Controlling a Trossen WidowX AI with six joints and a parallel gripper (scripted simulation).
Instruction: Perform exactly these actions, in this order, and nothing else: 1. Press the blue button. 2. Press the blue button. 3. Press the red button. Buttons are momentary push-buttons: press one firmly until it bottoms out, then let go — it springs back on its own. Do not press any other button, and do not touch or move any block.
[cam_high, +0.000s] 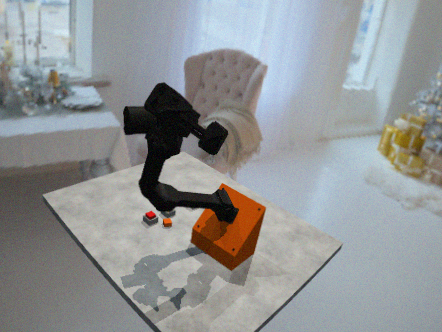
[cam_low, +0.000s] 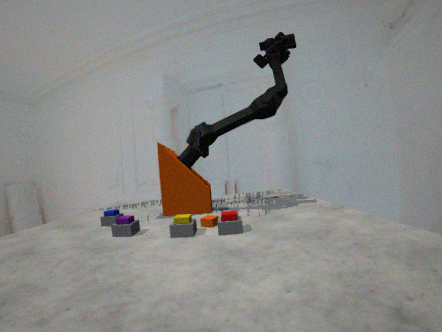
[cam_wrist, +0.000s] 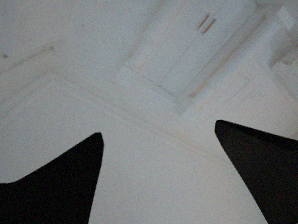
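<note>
The blue button lies 67 cm to the right of my gripper tip, 66 cm below it and 32 cm ahead of it. From my gripper tip the other things lie so: yellow button: 66 cm below, 46 cm to the right, 46 cm ahead; then small orange block: 68 cm below, 41 cm ahead, 40 cm to the right; then red button: 66 cm below, 48 cm ahead, 37 cm to the right.
</note>
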